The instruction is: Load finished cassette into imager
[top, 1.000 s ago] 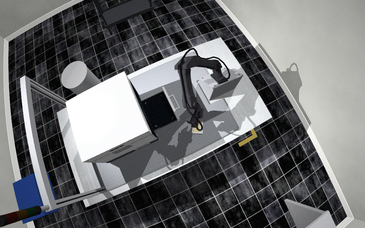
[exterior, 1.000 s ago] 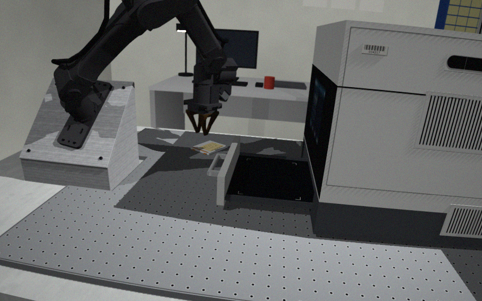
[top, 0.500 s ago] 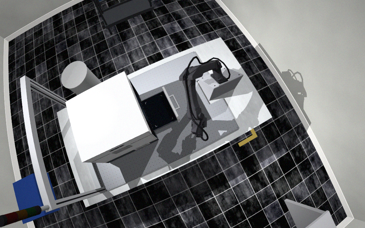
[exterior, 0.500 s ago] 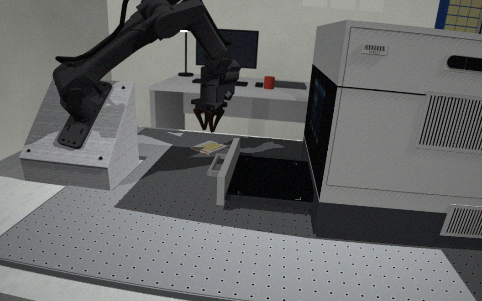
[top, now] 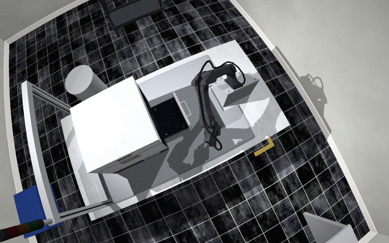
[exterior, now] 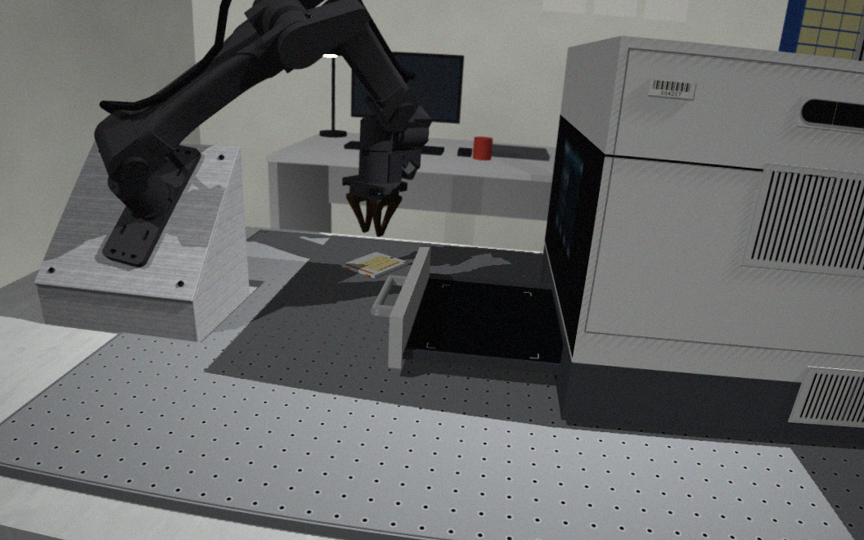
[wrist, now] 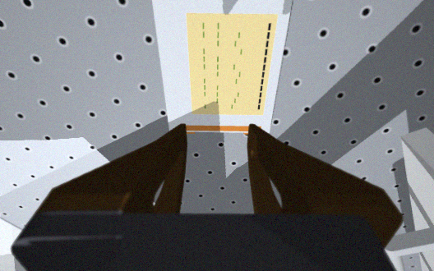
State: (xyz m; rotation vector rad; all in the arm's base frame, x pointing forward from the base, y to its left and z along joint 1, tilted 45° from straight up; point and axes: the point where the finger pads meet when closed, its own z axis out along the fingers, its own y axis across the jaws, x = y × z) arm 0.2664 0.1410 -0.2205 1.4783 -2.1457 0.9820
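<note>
The finished cassette is 7 cm below my hand and 1 cm ahead of it. Round my hand: drawer (25 cm ahead, 21 cm to the right, 3 cm below); frame rail (90 cm ahead, 52 cm above, 14 cm to the right).
</note>
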